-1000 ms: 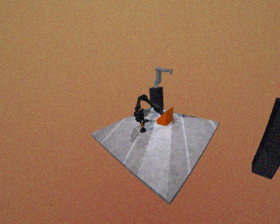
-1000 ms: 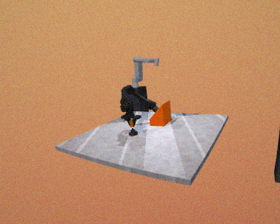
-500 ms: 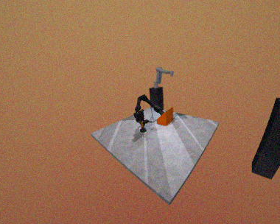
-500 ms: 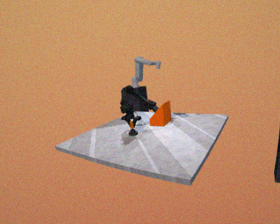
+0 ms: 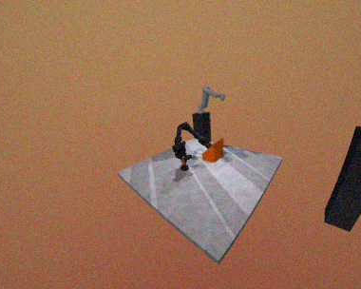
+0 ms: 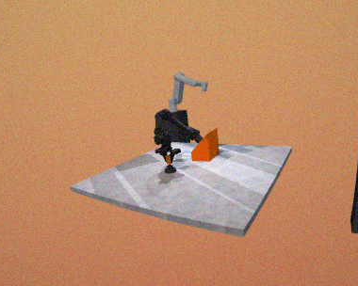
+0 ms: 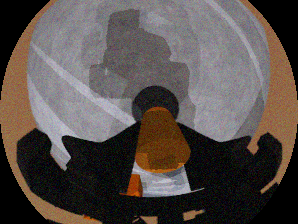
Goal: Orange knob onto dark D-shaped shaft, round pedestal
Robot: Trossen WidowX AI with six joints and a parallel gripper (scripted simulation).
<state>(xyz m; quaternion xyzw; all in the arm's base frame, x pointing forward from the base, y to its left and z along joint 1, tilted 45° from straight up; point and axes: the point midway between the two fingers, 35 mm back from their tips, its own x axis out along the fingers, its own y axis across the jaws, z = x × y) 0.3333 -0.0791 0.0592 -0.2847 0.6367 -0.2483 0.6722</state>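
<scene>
My gripper tip is 2 cm below the orange knob. From my gripper tip the other things lie so: dark pedestal 4 cm below.
</scene>
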